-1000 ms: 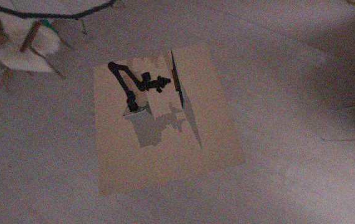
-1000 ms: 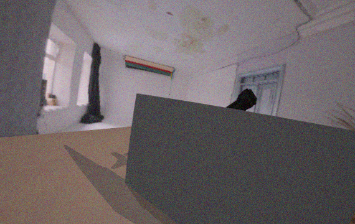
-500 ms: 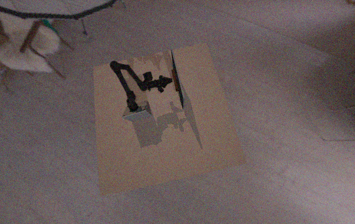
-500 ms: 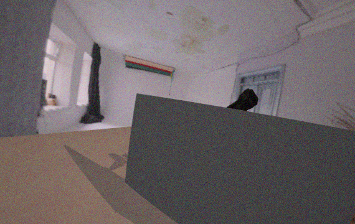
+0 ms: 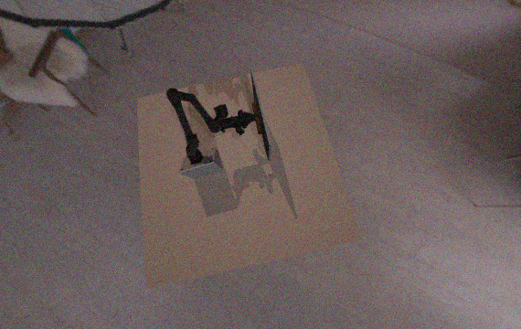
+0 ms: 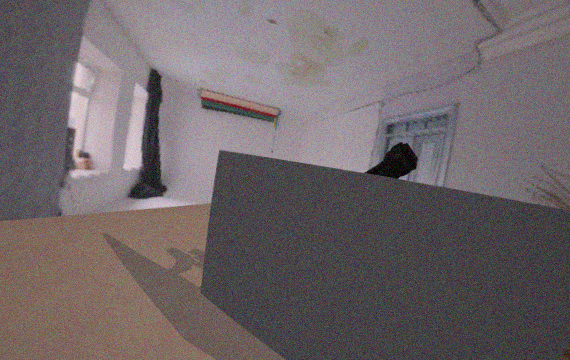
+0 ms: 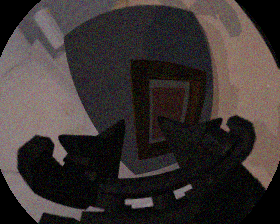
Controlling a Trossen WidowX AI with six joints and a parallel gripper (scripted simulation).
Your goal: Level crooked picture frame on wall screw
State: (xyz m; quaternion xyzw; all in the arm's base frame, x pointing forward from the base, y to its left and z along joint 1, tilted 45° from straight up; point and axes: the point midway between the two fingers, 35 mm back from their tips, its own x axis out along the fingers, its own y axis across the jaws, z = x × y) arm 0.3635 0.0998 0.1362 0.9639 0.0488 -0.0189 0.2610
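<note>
Right now my gripper tip is 10 mm short of the picture frame, 20 mm to the right of it and 50 mm above it. From my gripper tip the other things lie so: wall panel: 20 mm ahead, 20 mm to the left, 60 mm below.
</note>
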